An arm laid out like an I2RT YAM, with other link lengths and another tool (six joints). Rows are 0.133 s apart.
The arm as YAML. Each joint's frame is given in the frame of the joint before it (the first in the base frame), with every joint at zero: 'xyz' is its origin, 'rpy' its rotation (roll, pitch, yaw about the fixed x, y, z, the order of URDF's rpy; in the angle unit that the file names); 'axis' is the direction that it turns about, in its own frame. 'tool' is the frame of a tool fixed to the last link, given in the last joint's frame.
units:
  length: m
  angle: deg
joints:
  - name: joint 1
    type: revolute
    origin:
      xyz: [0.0, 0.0, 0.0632]
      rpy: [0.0, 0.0, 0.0]
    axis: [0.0, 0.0, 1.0]
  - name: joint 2
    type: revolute
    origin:
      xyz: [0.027, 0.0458, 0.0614]
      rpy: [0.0, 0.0, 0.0]
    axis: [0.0, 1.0, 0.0]
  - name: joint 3
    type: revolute
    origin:
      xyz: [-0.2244, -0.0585, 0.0]
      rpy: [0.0, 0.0, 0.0]
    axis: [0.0, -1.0, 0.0]
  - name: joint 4
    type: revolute
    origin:
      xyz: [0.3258, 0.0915, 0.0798]
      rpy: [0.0, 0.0, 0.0]
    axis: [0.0, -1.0, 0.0]
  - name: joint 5
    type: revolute
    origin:
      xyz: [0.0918, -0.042, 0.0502]
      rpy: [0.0, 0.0, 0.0]
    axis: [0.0, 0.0, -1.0]
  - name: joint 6
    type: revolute
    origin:
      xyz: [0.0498, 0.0, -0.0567]
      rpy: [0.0, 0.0, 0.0]
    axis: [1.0, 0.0, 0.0]
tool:
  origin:
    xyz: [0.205, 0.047, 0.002]
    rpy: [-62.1, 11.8, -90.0]
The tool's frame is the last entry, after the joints.
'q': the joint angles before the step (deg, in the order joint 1, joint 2, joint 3, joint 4, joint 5, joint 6). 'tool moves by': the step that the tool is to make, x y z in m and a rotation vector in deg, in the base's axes. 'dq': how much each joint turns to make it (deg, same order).
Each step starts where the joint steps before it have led.
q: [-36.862, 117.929, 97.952, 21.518, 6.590, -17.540]
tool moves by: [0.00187, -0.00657, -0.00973, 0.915, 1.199, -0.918]
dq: [0.001, 1.552, 1.966, -1.922, 0.919, 0.000]
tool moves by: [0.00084, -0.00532, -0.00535, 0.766, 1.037, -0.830]
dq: [-0.001, 1.115, 1.925, -2.099, 0.829, 0.000]
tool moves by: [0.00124, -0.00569, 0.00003, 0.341, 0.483, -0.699]
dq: [-0.065, 1.224, 2.273, -1.640, 0.634, 0.000]
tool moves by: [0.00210, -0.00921, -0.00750, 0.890, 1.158, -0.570]
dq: [-0.350, 2.273, 3.342, -2.534, 0.219, 0.021]
